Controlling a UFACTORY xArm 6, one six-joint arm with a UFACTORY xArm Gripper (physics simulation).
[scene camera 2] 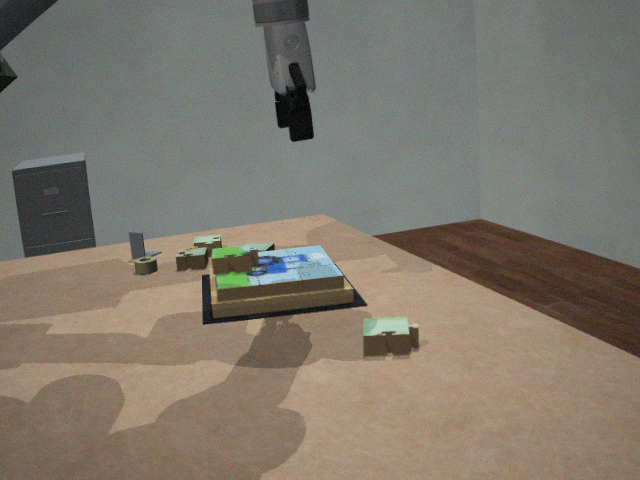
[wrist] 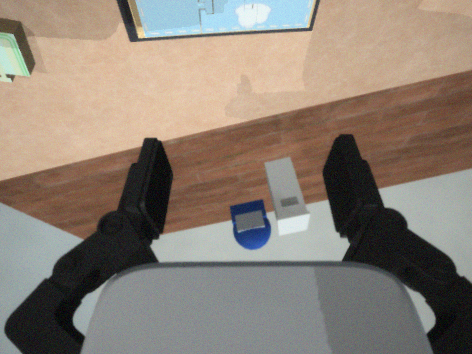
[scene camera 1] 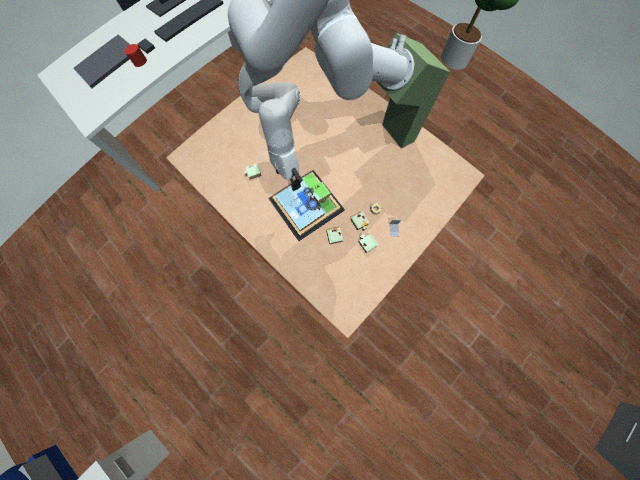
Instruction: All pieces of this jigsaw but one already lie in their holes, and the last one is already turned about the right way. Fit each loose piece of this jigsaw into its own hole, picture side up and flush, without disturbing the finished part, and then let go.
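Places are measured from the arm's base along level axes (x ahead, y left, z up), in centimetres.
Pixels of known places: gripper, fingertip midpoint: (scene camera 2: 295,132) (wrist: 247,154) (scene camera 1: 288,180); arm's base, link origin: (scene camera 1: 396,68).
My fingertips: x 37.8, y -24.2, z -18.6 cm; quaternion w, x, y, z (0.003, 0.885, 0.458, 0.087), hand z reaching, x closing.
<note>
For each thing: its middle in the pictures, then the offset to it from my fingertips. "*": a spot on its surface instead.
- loose bright green piece, body centre: (scene camera 2: 235,259) (scene camera 1: 318,193) dx -6.2, dy +8.3, dz -18.4 cm
- finished part, body centre: (scene camera 2: 318,278) (scene camera 1: 286,199) dx -0.9, dy -3.7, dz -20.9 cm
- tray, body centre: (scene camera 2: 275,282) (scene camera 1: 306,202) dx -2.4, dy +4.0, dz -22.3 cm
- darker green patch, surface spot: (scene camera 1: 327,205) * dx -3.7, dy +12.5, dz -22.1 cm
- ring, body centre: (scene camera 2: 145,265) (scene camera 1: 376,209) dx -8.0, dy +31.7, dz -22.5 cm
- grey bracket, body centre: (scene camera 2: 145,242) (scene camera 1: 395,228) dx -1.8, dy +41.0, dz -20.9 cm
The loose bright green piece (scene camera 1: 321,191) (scene camera 2: 232,259) sits picture side up, raised above the finished part (scene camera 1: 289,204) (scene camera 2: 315,273) (wrist: 172,17), at the green side of the tray (scene camera 1: 285,218) (scene camera 2: 284,303) (wrist: 225,34). A darker green patch (scene camera 1: 327,205) shows beside it in scene camera 1; whether this is the hole is too small to tell. In scene camera 2 the raised piece hides what is behind it. The blue and sky pieces look flat. My gripper (scene camera 1: 295,181) (scene camera 2: 295,133) (wrist: 247,154) is open and empty, high above the tray, tilted. The loose piece does not show in the wrist view.
Pale green pieces lie outside the tray: one (scene camera 1: 252,171) (scene camera 2: 386,326) (wrist: 11,55) apart, and others (scene camera 1: 334,235) (scene camera 1: 359,220) (scene camera 1: 368,242) near a ring (scene camera 2: 145,267) and a grey bracket (scene camera 1: 394,228) (scene camera 2: 136,245). A green pedestal (scene camera 1: 421,93) stands behind.
</note>
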